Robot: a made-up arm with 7 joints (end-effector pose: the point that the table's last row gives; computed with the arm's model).
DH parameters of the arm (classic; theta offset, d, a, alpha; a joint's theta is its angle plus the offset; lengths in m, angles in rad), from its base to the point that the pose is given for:
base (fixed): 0 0.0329 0 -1.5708
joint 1: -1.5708 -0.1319 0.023 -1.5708
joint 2: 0 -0.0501 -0.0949 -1.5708
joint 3: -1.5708 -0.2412 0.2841 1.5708
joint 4: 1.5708 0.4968 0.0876 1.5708
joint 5: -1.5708 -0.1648 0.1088 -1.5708
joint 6: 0 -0.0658 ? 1.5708
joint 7: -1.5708 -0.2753 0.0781 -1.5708
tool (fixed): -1.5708 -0.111 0 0
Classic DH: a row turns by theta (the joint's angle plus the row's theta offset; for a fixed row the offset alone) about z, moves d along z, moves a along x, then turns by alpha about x.
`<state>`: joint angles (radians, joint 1 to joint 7).
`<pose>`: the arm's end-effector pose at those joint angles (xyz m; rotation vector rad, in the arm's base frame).
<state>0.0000 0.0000 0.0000 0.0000 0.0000 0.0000 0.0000</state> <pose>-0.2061 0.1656 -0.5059 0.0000 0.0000 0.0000</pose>
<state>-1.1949 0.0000 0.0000 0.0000 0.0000 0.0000 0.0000</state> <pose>0.4255 0.1656 -0.3566 0.0000 -1.1949 0.0000</pose>
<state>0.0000 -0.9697 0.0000 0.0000 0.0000 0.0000 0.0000</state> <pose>-0.2061 -0.4270 -0.5072 -0.9697 0.0000 0.0000</pose>
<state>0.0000 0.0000 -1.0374 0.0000 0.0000 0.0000 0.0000</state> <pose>-0.5315 0.1656 -0.1421 0.0000 1.0374 0.0000</pose>
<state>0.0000 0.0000 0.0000 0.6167 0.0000 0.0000 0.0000</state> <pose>-0.0925 0.4098 -0.5059 0.0000 0.0000 -0.6167</pose>
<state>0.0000 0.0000 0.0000 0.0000 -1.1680 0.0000 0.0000</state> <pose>-0.2061 0.1056 -0.6565 -1.1680 0.0000 0.0000</pose>
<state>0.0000 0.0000 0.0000 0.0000 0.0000 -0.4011 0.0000</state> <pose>-0.2151 0.1656 -0.3922 0.0000 0.4011 0.0000</pose>
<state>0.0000 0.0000 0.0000 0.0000 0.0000 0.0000 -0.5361</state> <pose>-0.2061 0.0979 -0.5302 -0.5361 0.0000 0.0000</pose>
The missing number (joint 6, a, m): 0.0321
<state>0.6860 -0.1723 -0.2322 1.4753 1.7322 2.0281 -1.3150</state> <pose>-0.3140 -0.0248 -0.5614 1.0785 0.7568 2.6325</pose>
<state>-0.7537 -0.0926 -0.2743 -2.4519 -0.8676 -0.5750 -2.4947</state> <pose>0.5482 -0.2484 -0.0378 1.2243 1.8415 0.2731</pose>
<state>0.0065 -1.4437 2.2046 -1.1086 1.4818 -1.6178 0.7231</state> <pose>-0.2028 0.4146 0.2237 -1.8944 1.0810 0.1353</pose>
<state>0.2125 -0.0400 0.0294 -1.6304 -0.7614 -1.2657 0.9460</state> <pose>-0.1525 -0.1460 -0.3767 -0.4733 0.8555 0.6232</pose>
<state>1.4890 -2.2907 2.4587 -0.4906 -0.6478 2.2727 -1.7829</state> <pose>-0.4193 0.2367 0.0223 2.0702 -0.9357 -0.7147</pose>
